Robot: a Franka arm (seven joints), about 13 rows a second.
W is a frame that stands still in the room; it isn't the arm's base.
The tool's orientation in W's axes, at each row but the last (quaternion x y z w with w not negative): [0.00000 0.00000 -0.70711 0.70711]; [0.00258 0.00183 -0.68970 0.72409]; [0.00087 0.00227 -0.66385 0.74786]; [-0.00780 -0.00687 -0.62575 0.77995]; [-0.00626 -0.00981 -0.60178 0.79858]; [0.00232 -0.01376 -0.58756 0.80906]
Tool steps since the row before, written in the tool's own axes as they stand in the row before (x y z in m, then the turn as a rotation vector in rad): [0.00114 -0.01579 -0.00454 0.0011 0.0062 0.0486]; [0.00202 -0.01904 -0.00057 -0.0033 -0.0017 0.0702]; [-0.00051 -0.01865 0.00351 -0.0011 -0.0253 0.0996]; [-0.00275 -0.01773 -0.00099 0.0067 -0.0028 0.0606]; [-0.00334 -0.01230 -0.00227 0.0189 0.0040 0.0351]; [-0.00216 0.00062 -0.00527 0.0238 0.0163 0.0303]
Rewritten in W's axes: [-0.01579 -0.00114 -0.00454 0.0062 -0.0011 0.0486]; [-0.01892 -0.00294 -0.00061 -0.0019 0.0028 0.0702]; [-0.01857 -0.00172 0.00354 -0.0250 -0.0023 0.0996]; [-0.01790 -0.00118 -0.00098 -0.0013 -0.0059 0.0607]; [-0.01273 -0.00023 -0.00237 0.0088 -0.0163 0.0355]; [0.00005 0.00218 -0.00530 0.0221 -0.0172 0.0311]
